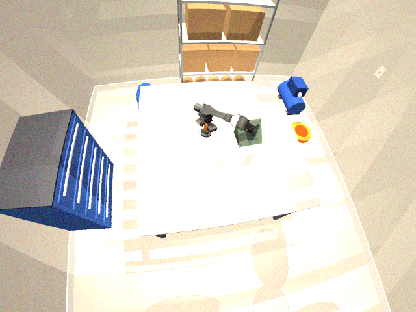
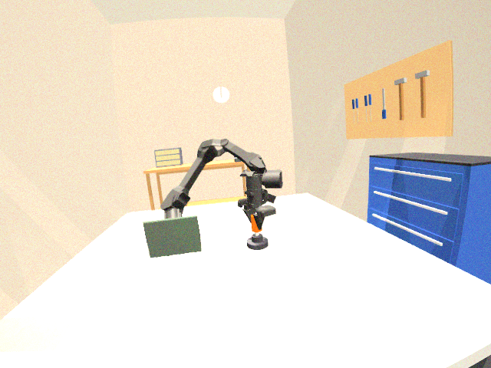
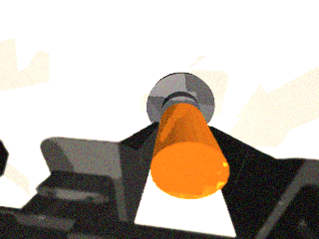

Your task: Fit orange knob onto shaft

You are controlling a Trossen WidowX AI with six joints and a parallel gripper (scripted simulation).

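Right now the orange knob is 30 mm above my gripper tip. Also, from my gripper tip: round grey pedestal (40 mm below).
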